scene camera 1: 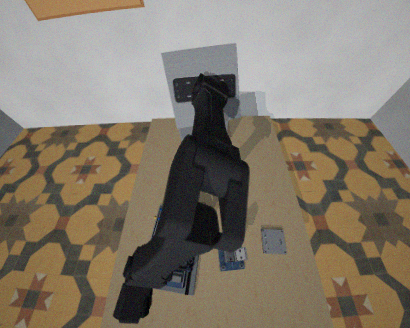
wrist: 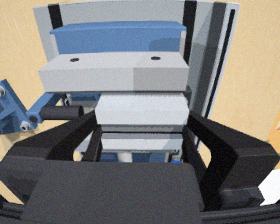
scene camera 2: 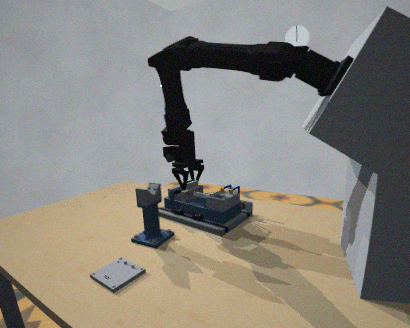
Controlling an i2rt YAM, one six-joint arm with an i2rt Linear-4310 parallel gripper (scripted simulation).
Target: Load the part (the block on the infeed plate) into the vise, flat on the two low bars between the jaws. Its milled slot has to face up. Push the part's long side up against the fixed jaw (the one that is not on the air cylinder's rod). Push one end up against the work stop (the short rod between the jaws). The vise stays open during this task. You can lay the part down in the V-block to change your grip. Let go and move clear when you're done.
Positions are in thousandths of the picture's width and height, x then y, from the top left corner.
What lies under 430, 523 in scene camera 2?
My gripper.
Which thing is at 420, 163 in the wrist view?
A vise.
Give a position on a fixed jaw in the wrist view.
377, 324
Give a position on a part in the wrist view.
552, 542
